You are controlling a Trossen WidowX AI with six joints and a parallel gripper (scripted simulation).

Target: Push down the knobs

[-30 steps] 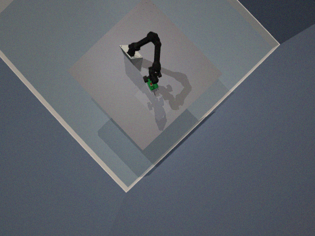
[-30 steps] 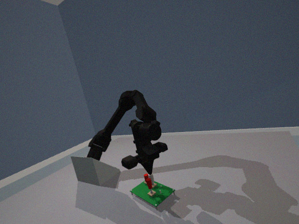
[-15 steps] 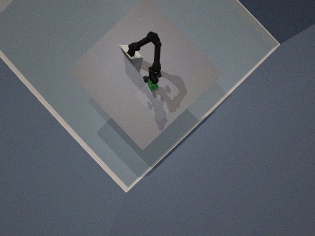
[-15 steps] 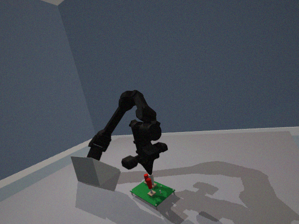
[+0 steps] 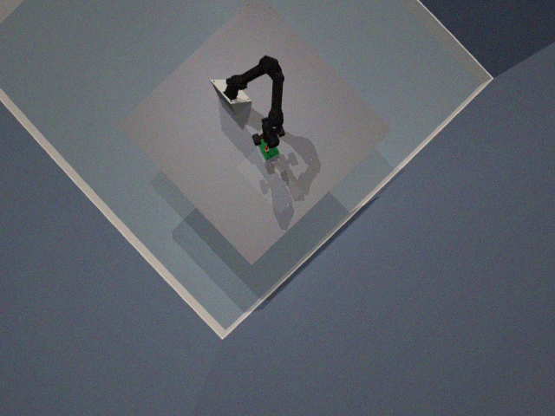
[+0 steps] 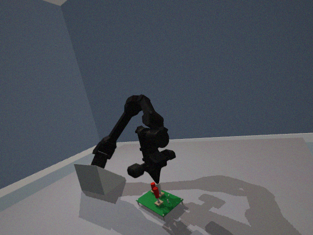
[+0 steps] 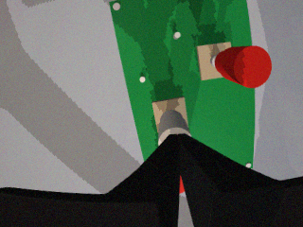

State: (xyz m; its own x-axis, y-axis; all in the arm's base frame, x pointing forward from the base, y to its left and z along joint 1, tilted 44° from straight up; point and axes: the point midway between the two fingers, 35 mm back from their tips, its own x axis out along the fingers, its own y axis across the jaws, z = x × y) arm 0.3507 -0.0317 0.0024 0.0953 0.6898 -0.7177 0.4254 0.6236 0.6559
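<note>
Right now my gripper tip is 2 cm above the pale knob. Also, from my gripper tip: red knob (5 cm to the right, 2 cm ahead, 1 cm below).
</note>
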